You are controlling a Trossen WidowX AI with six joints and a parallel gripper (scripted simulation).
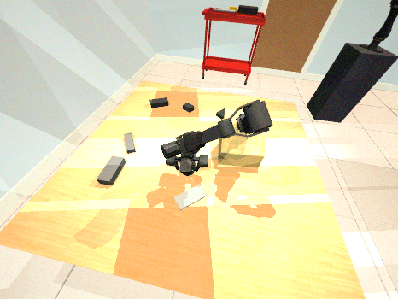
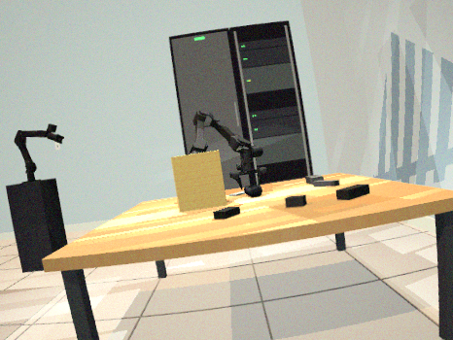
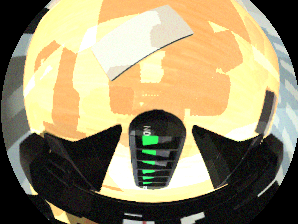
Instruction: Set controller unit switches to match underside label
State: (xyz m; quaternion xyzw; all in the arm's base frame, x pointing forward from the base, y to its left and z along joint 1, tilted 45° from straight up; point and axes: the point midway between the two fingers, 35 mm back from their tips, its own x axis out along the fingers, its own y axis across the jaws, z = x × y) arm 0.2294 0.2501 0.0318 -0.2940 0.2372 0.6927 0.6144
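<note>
Right now my gripper tip is 40 mm past the pale flat plate, 120 mm to the right of it and 30 mm above it. Round my gripper tip: slim grey module: 360 mm ahead, 140 mm to the right, 20 mm below.
</note>
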